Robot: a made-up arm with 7 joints. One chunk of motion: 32 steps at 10 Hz.
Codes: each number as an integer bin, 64 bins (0 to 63) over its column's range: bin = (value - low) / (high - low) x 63, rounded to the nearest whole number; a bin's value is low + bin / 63 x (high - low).
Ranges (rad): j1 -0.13..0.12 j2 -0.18..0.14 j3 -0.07..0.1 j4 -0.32..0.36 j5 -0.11..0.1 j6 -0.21..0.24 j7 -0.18..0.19
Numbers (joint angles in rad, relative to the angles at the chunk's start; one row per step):
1: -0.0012 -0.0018 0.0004 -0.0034 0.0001 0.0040 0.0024
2: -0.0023 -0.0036 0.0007 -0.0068 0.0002 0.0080 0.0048
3: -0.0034 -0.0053 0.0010 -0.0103 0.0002 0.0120 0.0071
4: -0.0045 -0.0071 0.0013 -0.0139 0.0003 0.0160 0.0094
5: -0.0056 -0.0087 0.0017 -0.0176 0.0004 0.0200 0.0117
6: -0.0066 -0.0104 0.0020 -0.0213 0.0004 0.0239 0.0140
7: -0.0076 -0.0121 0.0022 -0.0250 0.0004 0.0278 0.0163
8: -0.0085 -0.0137 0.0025 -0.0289 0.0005 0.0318 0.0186
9: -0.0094 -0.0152 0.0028 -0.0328 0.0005 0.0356 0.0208
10: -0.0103 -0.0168 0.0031 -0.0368 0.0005 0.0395 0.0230
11: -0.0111 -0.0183 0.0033 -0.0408 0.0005 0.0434 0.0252
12: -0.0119 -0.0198 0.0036 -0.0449 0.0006 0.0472 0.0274
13: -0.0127 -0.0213 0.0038 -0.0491 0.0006 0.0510 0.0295
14: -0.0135 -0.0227 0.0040 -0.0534 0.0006 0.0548 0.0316
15: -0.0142 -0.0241 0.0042 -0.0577 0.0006 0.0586 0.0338
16: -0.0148 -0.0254 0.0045 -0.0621 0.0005 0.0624 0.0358
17: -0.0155 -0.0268 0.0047 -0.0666 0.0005 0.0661 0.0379
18: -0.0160 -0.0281 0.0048 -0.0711 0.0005 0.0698 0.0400
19: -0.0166 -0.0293 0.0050 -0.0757 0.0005 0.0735 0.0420
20: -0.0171 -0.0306 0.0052 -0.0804 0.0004 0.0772 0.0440
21: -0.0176 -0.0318 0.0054 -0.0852 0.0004 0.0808 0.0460
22: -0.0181 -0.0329 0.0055 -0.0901 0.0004 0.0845 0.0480
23: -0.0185 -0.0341 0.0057 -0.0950 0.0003 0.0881 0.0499
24: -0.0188 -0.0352 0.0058 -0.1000 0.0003 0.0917 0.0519
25: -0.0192 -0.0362 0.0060 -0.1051 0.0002 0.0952 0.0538
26: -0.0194 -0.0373 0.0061 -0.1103 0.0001 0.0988 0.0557
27: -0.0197 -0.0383 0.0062 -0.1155 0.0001 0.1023 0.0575
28: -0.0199 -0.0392 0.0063 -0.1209 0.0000 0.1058 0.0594
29: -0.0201 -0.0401 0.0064 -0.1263 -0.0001 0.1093 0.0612
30: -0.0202 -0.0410 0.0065 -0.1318 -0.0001 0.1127 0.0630
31: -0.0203 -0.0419 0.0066 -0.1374 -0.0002 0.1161 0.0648
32: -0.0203 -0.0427 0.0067 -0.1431 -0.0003 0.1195 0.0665
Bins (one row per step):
1: 32 35 26 29 33 30 31
2: 32 35 26 29 33 31 31
3: 32 34 26 29 33 31 32
4: 32 34 26 28 33 32 32
5: 31 34 27 28 33 32 33
6: 31 33 27 28 33 33 33
7: 31 33 27 27 33 33 33
8: 31 33 27 27 33 34 34
9: 30 32 27 27 33 34 34
10: 30 32 27 26 33 35 35
11: 30 32 27 26 33 35 35
12: 30 32 27 25 33 36 35
13: 30 31 27 25 33 37 36
14: 29 31 27 25 33 37 36
15: 29 31 27 24 33 38 36
16: 29 30 28 24 33 38 37
17: 29 30 28 23 33 39 37
18: 29 30 28 23 33 39 37
19: 29 30 28 23 33 40 38
20: 28 29 28 22 33 40 38
21: 28 29 28 22 33 41 38
22: 28 29 28 21 33 41 39
23: 28 29 28 21 33 42 39
24: 28 29 28 20 33 42 39
25: 28 28 28 20 33 43 40
26: 28 28 28 19 33 43 40
27: 28 28 28 19 33 44 40
28: 28 28 28 18 33 44 41
29: 28 28 28 18 33 45 41
30: 28 27 28 17 33 45 41
31: 28 27 28 17 33 46 42
32: 28 27 28 16 33 46 42

